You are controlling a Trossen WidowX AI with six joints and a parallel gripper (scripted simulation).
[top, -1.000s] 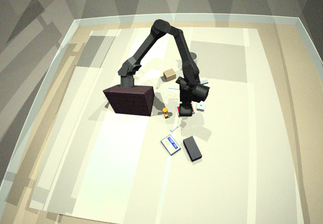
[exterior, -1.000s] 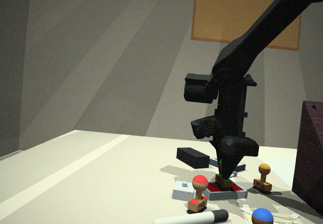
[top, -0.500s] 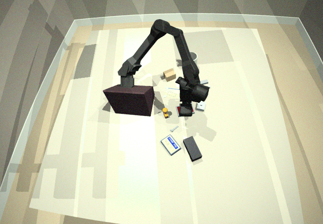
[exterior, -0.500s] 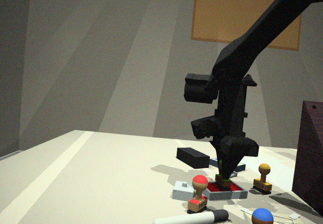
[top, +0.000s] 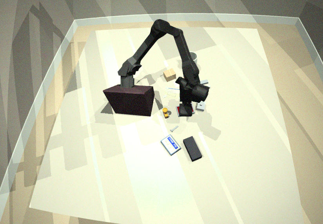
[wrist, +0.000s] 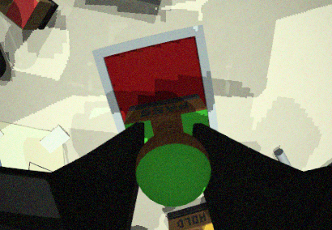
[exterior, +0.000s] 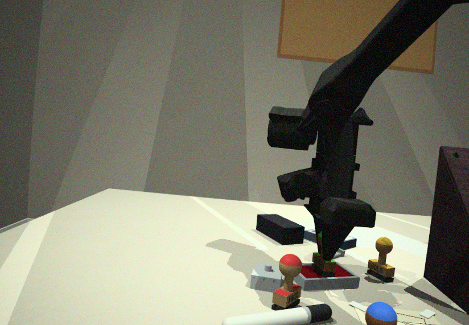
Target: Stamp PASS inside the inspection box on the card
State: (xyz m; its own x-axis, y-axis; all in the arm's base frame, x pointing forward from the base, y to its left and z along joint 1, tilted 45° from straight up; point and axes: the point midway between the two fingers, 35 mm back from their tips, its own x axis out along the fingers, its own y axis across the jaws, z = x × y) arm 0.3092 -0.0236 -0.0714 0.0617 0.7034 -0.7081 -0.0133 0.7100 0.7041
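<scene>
Now: gripper tip right at the green-knobbed stamp. Also, from my gripper tip: grey block (90 mm ahead, 30 mm to the left, 20 mm below); yellow stamp (100 mm behind, 30 mm to the right, 20 mm below); red ink pad (30 mm below).
</scene>
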